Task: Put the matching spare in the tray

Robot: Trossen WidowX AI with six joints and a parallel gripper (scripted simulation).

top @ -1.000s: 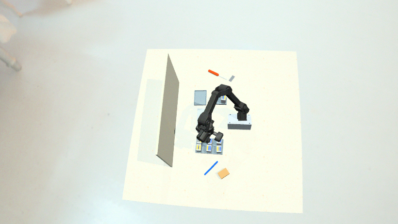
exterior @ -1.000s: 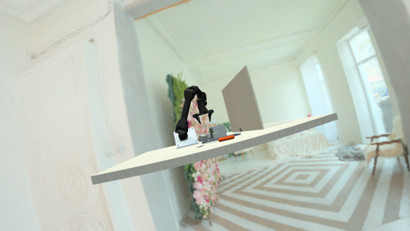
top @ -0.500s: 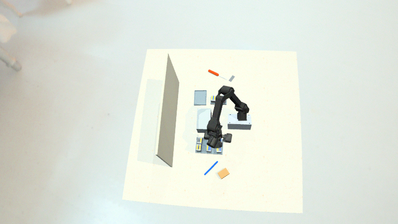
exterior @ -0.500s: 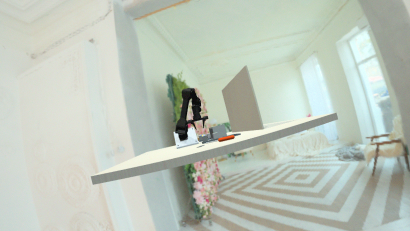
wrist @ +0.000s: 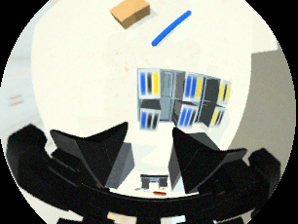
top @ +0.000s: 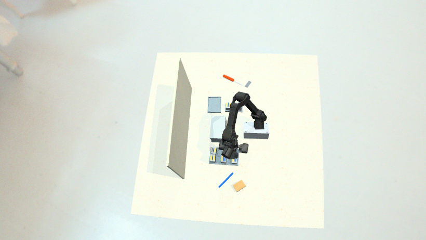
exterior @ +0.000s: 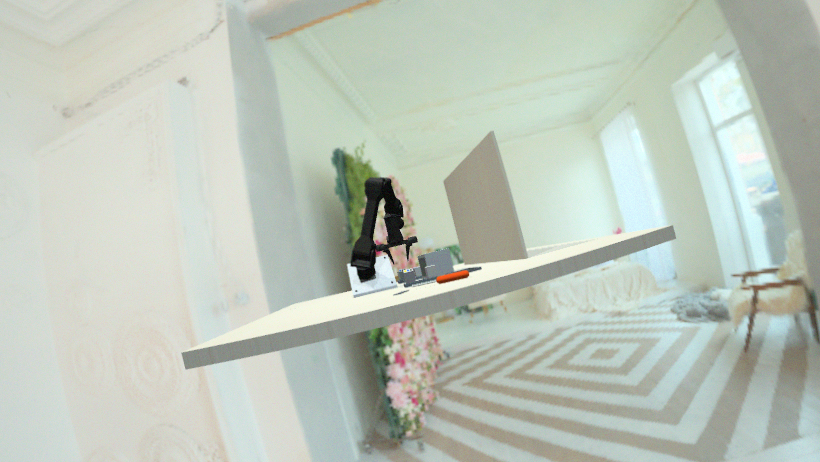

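The tray lies 370 mm to the right of my gripper tip, 140 mm ahead of it and 80 mm below it. From my gripper tip the other things lie so: orange block (230 mm to the left, 70 mm below, 30 mm behind); then mounted unit (150 mm to the right, 110 mm ahead, 40 mm below); then blue pen (190 mm to the left, 80 mm below, 60 mm ahead).
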